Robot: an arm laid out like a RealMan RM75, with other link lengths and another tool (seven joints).
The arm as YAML. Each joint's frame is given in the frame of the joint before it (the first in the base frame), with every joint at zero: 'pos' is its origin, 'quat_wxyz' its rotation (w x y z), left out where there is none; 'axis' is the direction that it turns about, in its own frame. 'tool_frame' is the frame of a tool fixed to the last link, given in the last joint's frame.
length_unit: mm
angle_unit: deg
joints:
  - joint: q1
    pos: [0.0, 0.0, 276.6]
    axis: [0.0, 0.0, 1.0]
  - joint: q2
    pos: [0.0, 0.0, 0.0]
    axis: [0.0, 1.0, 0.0]
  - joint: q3
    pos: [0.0, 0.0, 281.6]
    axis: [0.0, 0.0, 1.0]
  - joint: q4
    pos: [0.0, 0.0, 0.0]
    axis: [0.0, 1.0, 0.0]
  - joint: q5
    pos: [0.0, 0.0, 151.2]
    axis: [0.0, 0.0, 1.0]
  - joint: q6
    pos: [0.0, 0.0, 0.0]
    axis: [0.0, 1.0, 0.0]
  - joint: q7
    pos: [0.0, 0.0, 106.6]
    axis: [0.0, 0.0, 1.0]
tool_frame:
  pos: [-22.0, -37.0, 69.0]
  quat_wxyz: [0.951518, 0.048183, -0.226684, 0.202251]
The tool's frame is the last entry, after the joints.
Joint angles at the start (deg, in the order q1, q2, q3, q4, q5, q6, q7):
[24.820, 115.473, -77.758, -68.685, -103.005, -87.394, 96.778]
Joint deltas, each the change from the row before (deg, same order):
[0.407, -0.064, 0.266, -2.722, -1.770, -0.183, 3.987]
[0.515, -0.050, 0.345, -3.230, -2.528, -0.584, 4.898]
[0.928, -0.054, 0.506, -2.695, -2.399, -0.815, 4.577]
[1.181, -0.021, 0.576, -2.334, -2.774, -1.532, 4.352]
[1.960, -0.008, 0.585, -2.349, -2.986, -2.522, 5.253]
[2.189, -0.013, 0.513, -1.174, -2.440, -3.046, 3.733]
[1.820, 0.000, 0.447, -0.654, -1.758, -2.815, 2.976]
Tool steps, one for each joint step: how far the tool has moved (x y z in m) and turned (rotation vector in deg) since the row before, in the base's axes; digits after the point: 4 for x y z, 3 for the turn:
[-0.0024, 0.0038, 0.0031, 0.420, -1.495, -1.178]
[-0.0017, 0.0038, 0.0034, 0.417, -2.131, -1.597]
[-0.0026, 0.0047, 0.0036, 0.434, -1.948, -1.497]
[-0.0015, 0.0037, 0.0027, 0.021, -2.386, -1.471]
[-0.0037, 0.0037, 0.0022, -0.578, -2.758, -1.734]
[-0.0032, 0.0019, 0.0004, -1.344, -2.677, -1.107]
[-0.0020, 0.0006, 0.0001, -1.375, -2.172, -1.172]

